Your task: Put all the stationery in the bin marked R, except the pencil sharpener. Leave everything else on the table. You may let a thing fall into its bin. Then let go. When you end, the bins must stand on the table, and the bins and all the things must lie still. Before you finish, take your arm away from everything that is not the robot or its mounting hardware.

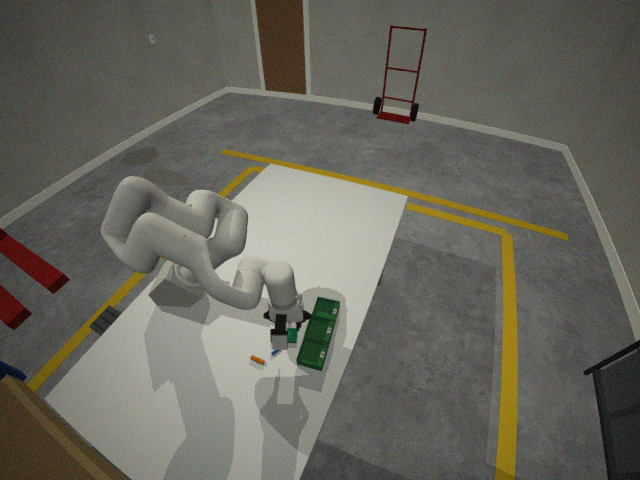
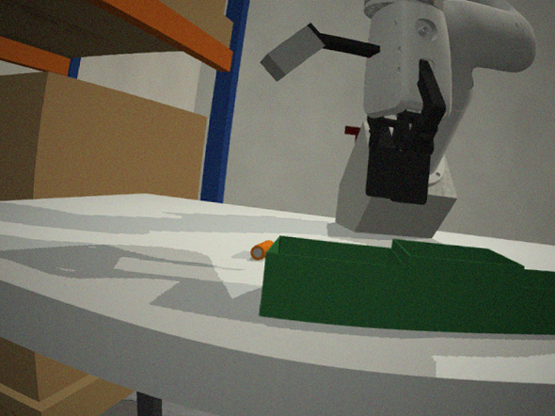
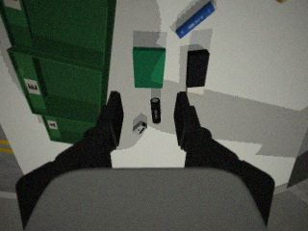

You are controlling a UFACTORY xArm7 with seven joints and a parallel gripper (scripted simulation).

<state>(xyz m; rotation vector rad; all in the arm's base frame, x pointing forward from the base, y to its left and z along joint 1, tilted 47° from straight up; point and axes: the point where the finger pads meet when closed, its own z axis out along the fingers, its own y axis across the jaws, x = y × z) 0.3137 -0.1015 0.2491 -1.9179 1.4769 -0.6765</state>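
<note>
Now: hand 9 cm above the small green block. Round my hand: black cylinder (4 cm behind, 7 cm to the left, 8 cm below); then blue cylinder (3 cm behind, 7 cm to the right, 9 cm below); then black block (6 cm behind, 1 cm to the right, 9 cm below).
</note>
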